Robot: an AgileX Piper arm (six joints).
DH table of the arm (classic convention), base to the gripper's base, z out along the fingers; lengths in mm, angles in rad. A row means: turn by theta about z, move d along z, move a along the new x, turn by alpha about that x. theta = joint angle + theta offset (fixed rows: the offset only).
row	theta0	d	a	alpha
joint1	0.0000	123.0	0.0	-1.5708
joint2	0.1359	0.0	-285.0	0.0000
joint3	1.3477	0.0	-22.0	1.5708
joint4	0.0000	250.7	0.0	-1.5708
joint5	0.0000	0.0	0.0	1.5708
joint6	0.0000	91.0	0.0	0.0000
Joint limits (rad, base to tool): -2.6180..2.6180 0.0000..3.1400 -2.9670..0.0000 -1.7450..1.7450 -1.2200..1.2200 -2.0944..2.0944
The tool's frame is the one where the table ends.
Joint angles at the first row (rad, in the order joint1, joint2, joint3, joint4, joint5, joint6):
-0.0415, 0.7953, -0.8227, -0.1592, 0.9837, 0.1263
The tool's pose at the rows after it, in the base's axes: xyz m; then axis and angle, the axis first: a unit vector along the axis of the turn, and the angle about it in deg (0 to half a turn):
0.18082 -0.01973 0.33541 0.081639 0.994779 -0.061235 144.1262
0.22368 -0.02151 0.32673 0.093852 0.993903 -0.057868 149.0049
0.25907 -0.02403 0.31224 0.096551 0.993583 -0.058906 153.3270
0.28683 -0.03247 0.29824 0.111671 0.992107 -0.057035 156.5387
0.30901 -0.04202 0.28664 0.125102 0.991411 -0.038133 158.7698
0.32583 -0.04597 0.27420 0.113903 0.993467 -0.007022 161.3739
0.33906 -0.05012 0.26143 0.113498 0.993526 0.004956 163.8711
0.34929 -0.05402 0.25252 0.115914 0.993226 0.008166 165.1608
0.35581 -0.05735 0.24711 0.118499 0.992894 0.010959 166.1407
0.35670 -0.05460 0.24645 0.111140 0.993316 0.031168 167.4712
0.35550 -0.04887 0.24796 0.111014 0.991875 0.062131 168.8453
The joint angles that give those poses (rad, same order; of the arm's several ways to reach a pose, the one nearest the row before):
-0.0415, 0.9948, -0.9303, -0.1629, 0.9745, 0.1707
-0.0415, 1.1743, -1.0226, -0.1629, 0.9745, 0.2017
-0.0455, 1.3237, -1.0962, -0.1629, 0.9746, 0.2085
-0.0735, 1.4435, -1.1619, -0.1510, 0.9745, 0.2101
-0.1123, 1.5395, -1.2243, -0.0949, 0.9745, 0.1775
-0.1385, 1.6183, -1.2727, -0.0070, 0.9871, 0.0927
-0.1522, 1.6863, -1.3108, 0.0242, 1.0016, 0.0652
-0.1605, 1.7362, -1.3424, 0.0324, 1.0064, 0.0581
-0.1682, 1.7693, -1.3670, 0.0393, 1.0155, 0.0526
-0.1706, 1.7789, -1.3790, 0.0860, 1.0446, 0.0170
-0.1706, 1.7789, -1.3849, 0.1525, 1.0805, -0.0072

